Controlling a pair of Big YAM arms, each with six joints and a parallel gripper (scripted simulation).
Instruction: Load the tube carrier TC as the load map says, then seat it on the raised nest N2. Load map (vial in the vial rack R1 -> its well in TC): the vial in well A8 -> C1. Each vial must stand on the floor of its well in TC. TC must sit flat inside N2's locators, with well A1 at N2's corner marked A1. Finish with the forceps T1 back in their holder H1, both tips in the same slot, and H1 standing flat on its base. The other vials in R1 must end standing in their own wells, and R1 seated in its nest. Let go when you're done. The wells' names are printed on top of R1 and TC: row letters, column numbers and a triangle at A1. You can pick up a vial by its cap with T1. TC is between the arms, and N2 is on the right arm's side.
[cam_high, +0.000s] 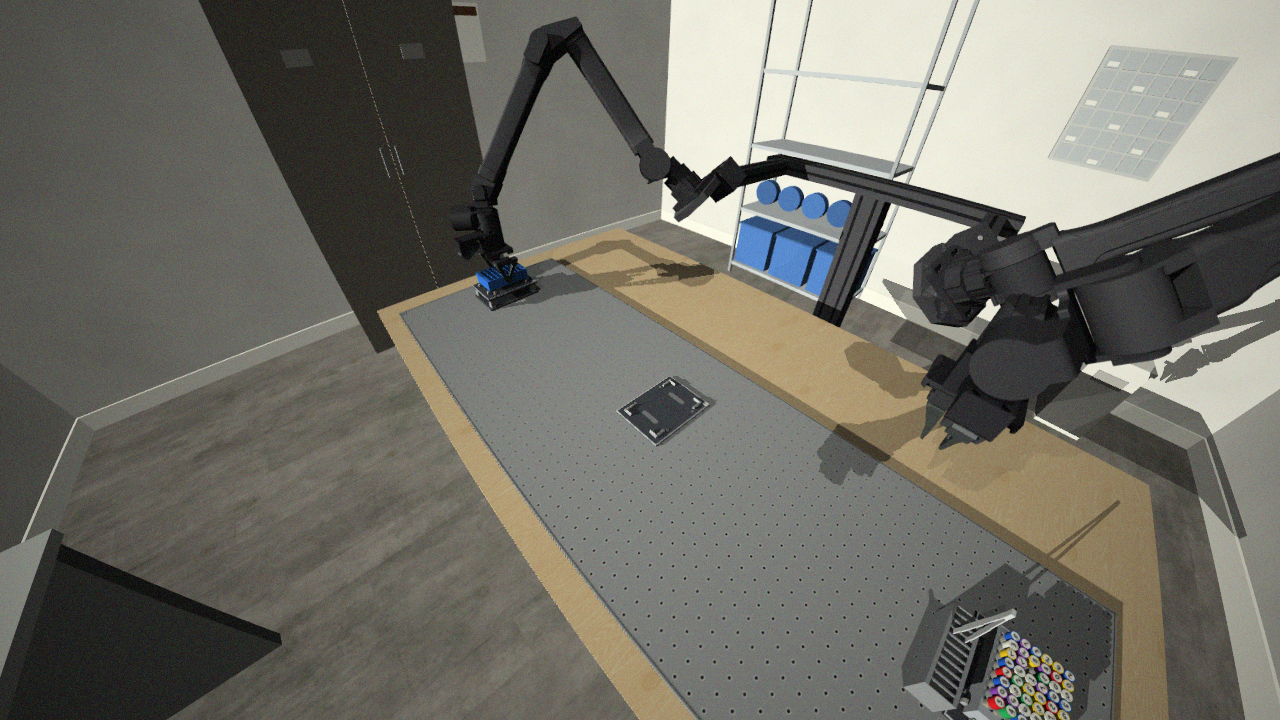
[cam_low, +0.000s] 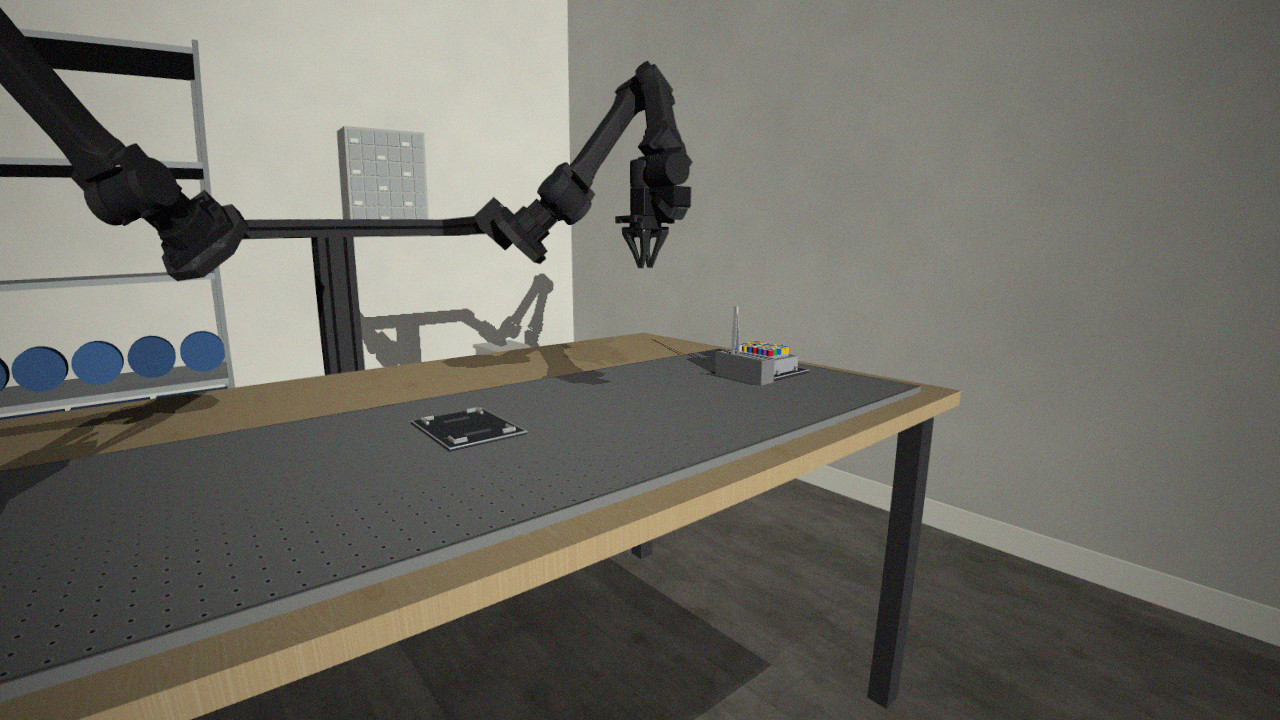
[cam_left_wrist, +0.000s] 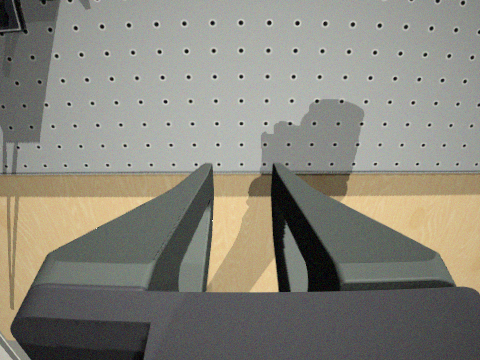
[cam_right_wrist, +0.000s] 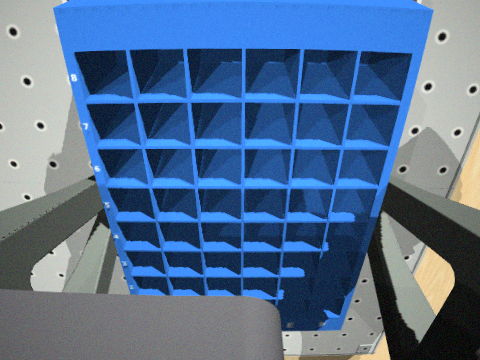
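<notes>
Right now the raised nest N2 is 30 mm below my right hand. The rest, counted from my right hand: grey slotted holder H1: 40 mm ahead, 1250 mm to the left, 60 mm below; then blue tube carrier TC: right at my right hand; then purple-capped vial: 50 mm behind, 10 mm to the left, 10 mm above.
</notes>
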